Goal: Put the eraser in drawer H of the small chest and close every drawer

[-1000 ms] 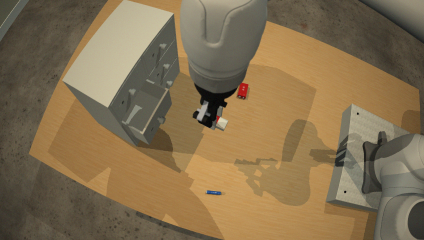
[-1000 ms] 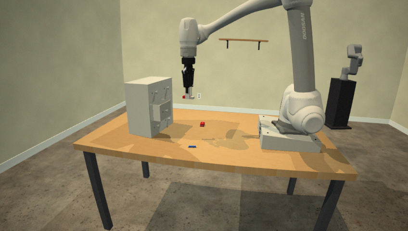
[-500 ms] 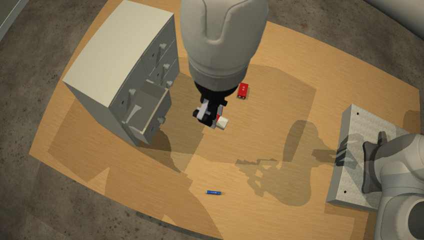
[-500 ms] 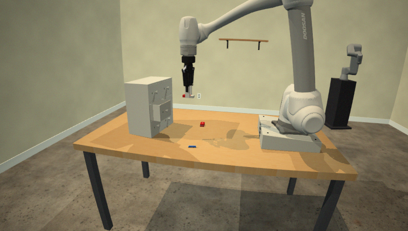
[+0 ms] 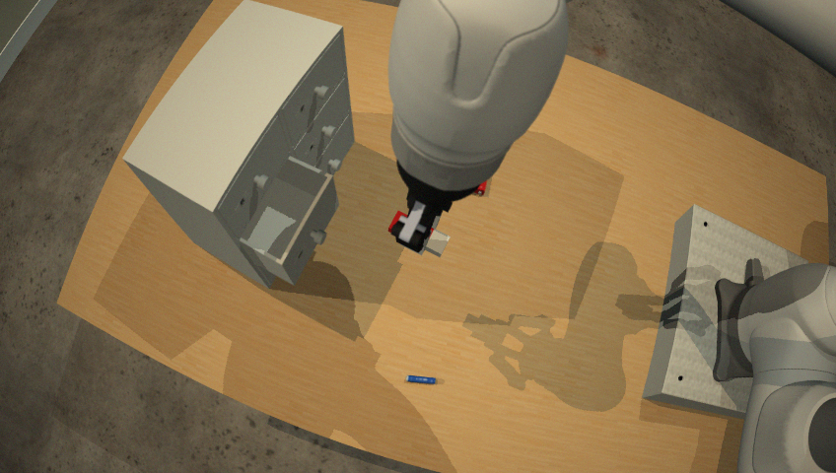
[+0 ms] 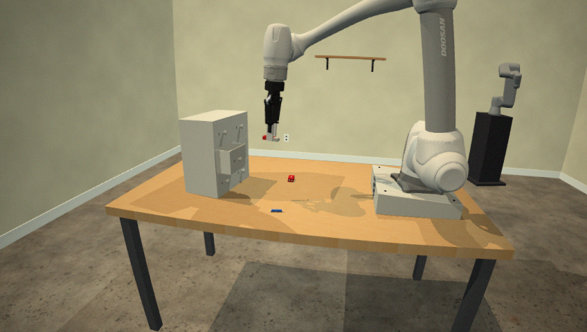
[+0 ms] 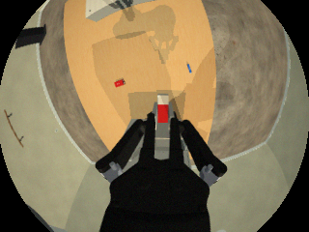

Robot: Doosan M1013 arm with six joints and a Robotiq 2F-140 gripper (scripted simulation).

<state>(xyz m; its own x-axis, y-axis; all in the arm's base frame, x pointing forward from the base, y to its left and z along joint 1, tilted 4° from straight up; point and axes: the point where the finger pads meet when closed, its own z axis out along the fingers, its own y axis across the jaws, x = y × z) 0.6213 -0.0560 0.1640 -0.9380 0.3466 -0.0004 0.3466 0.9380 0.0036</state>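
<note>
My gripper is now 30 mm above the eraser. Also, from my hand: thin blue pen (20 mm behind, 140 mm to the left, 280 mm below).
</note>
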